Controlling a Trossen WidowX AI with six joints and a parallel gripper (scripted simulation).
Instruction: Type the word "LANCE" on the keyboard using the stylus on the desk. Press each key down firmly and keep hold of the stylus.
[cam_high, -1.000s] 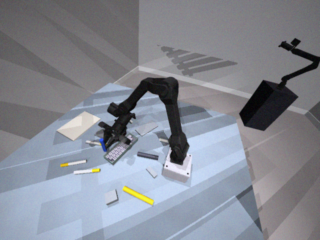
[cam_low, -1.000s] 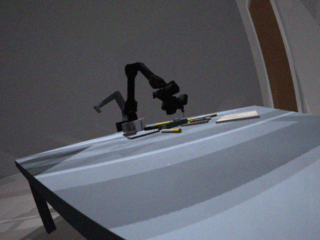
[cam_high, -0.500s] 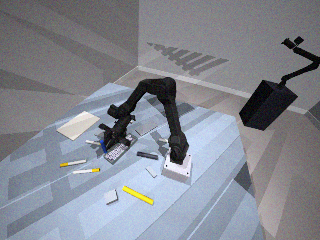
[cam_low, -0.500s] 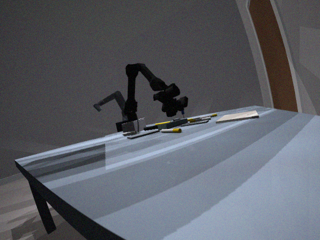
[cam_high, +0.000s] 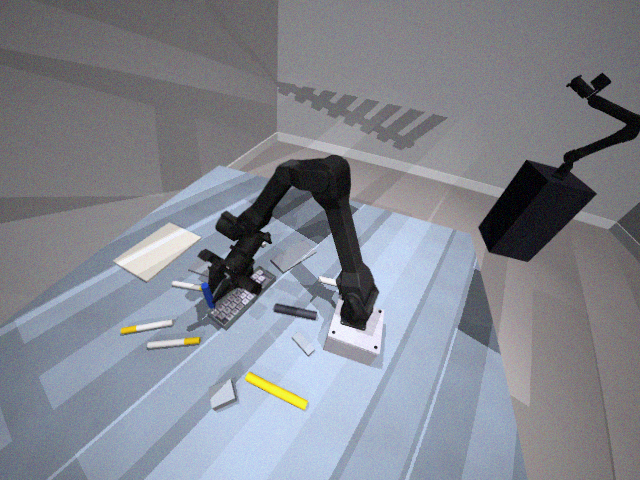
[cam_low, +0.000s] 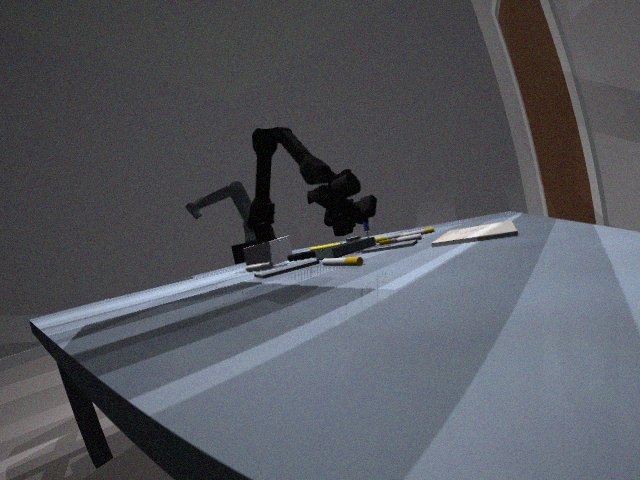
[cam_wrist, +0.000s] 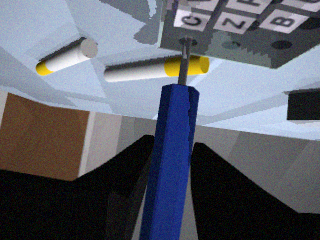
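Now: gripper tip 21 cm past the dark cylinder, 7 cm to the left of it and 7 cm above it. From my gripper tip the other things lie so: grey block 11 cm behind, 17 cm to the left, 6 cm below; then grey card 9 cm ahead, 14 cm to the right, 8 cm below; then blue stylus 1 cm below.
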